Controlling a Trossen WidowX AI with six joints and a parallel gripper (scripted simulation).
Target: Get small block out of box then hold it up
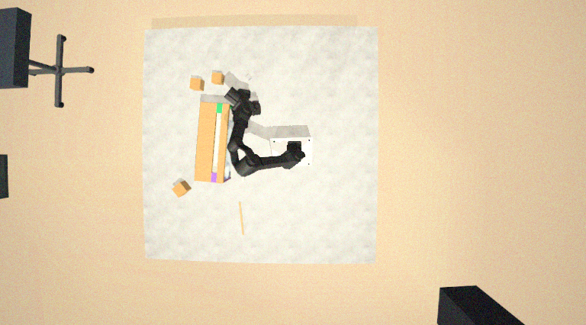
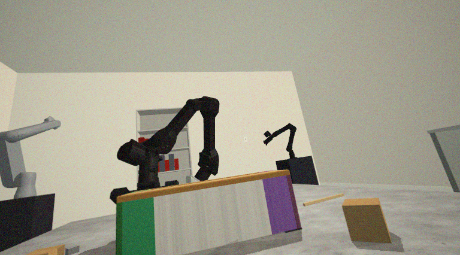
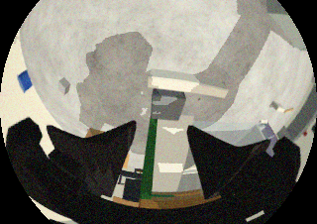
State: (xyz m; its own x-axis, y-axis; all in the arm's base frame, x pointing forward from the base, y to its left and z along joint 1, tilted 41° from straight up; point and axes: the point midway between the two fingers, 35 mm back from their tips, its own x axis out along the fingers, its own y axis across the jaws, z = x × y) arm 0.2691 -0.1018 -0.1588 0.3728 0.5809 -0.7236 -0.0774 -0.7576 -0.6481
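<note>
Now: the grey block 20 mm behind my gripper tip and 30 mm below it. Round my gripper tip: orange cube 320 mm ahead, 420 mm to the left, 10 mm below; thin wooden stick 580 mm to the left, 40 mm below.
</note>
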